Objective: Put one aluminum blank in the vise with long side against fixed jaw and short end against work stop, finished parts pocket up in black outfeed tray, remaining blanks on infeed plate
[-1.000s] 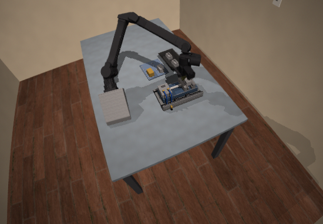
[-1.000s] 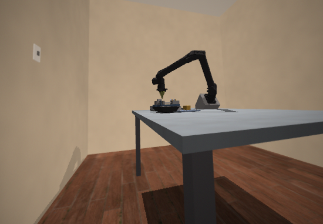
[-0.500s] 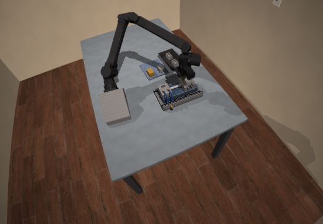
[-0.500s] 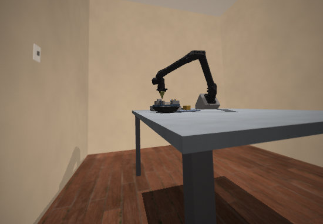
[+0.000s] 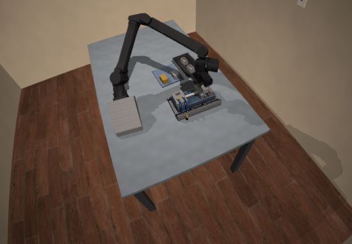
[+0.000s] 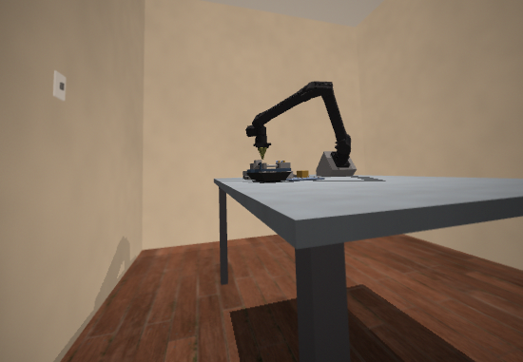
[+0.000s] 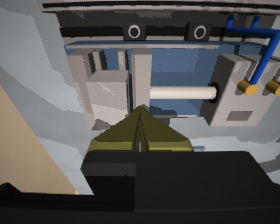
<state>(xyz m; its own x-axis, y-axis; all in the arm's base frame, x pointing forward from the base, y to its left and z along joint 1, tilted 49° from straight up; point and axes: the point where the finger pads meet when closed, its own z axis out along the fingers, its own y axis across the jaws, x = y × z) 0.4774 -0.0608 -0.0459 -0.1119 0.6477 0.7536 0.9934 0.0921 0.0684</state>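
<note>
Right now my hand is 9 cm above the blue vise base and 4 cm past it. From my hand the other things lie so: yellow brass blank (24 cm to the left, 18 cm behind, 10 cm below).
</note>
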